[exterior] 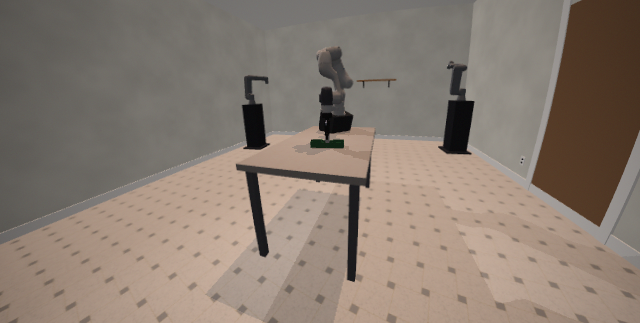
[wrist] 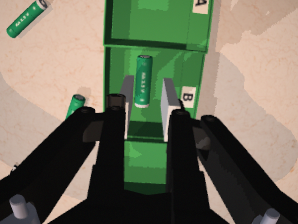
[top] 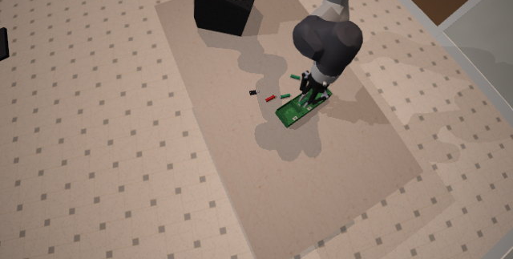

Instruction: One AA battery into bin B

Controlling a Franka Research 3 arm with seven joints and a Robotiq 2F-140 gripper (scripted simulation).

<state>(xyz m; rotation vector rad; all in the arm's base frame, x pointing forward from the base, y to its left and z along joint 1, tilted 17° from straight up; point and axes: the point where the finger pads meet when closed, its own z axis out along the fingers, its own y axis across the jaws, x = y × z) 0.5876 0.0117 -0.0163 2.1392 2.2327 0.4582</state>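
My hand is 40 mm above the green bin. The rest, counted from my hand: green AA battery (40 mm below); then black part (160 mm behind, 150 mm to the right, 50 mm below); then red cell (100 mm behind, 110 mm to the right, 50 mm below).
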